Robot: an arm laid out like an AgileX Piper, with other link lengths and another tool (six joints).
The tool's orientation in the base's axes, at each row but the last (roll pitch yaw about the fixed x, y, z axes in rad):
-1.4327, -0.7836, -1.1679
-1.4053, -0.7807, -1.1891
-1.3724, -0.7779, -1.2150
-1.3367, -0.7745, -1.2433
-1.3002, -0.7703, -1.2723
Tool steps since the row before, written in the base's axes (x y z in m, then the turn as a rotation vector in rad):
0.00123, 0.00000, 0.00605, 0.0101, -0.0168, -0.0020
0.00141, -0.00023, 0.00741, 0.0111, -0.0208, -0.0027
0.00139, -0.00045, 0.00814, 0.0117, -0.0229, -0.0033
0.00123, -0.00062, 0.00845, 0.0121, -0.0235, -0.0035
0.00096, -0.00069, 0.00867, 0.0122, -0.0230, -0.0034
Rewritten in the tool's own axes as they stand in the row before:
0.00461, -0.00375, 0.00166, 0.0123, 0.0153, 0.0006
0.00574, -0.00448, 0.00199, 0.0148, 0.0186, -0.0005
0.00636, -0.00484, 0.00214, 0.0159, 0.0205, -0.0011
0.00661, -0.00498, 0.00218, 0.0162, 0.0211, -0.0010
0.00671, -0.00517, 0.00218, 0.0160, 0.0208, -0.0007

